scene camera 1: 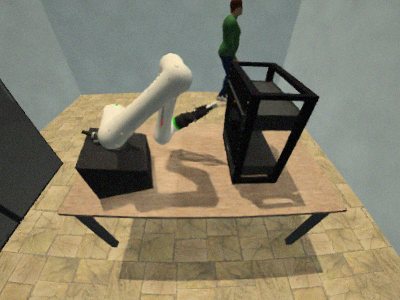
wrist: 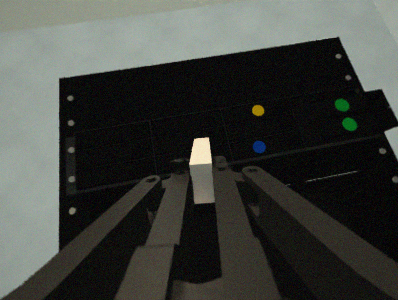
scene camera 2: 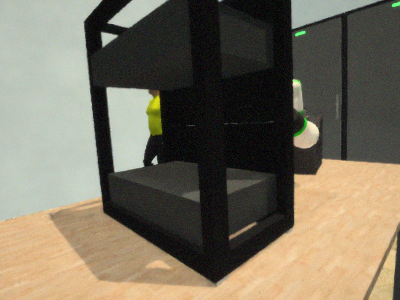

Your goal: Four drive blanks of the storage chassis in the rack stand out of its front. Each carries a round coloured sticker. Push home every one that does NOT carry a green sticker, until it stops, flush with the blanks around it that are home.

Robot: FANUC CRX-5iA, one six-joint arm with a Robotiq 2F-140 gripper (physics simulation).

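Places are measured from the arm's base along level axes (x left, y back, z up), in metres.
Pixels of known places: gripper, between the fingertips: [scene camera 1: 217, 104] [wrist: 202, 152].
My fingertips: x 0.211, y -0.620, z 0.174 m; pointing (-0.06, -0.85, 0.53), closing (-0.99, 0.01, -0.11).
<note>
Ahead of a thing's pixels: the offset from my fingertips to its top centre. "*": to the spot under its first point. Level surfaces: height alone.
My gripper [scene camera 1: 215, 105] [wrist: 202, 152] is shut and empty, its pale fingertips together, a little in front of the rack [scene camera 1: 295, 135] [scene camera 2: 210, 150]. In the wrist view two blanks with green stickers, an upper green sticker @(dy -0.059, dx -0.198, dz +0.050 m) [wrist: 342, 105] and a lower green sticker @(dy -0.059, dx -0.197, dz +0.022 m) [wrist: 349, 124], stand out at the right of the storage chassis @(* dy -0.075, dx +0.194, dz +0.044 m) [wrist: 71, 162]. Left of them, a yellow sticker @(dy -0.086, dx -0.096, dz +0.079 m) [wrist: 258, 110] sits above a blue sticker @(dy -0.084, dx -0.082, dz +0.022 m) [wrist: 259, 147]. Their blanks show no clear step from the dark front, but it is too dark to be sure they are flush. The fingertips appear left of and below these two stickers.
The rack stands on the wooden table @(dz -0.409 m) [scene camera 1: 200, 206] [scene camera 2: 345, 200]. The arm's base is on a black block [scene camera 1: 120, 167]. A person in green [scene camera 1: 230, 37] stands behind the rack, and a person in yellow [scene camera 2: 154, 115] shows through it. Dark cabinets [scene camera 2: 320, 100] stand behind the arm.
</note>
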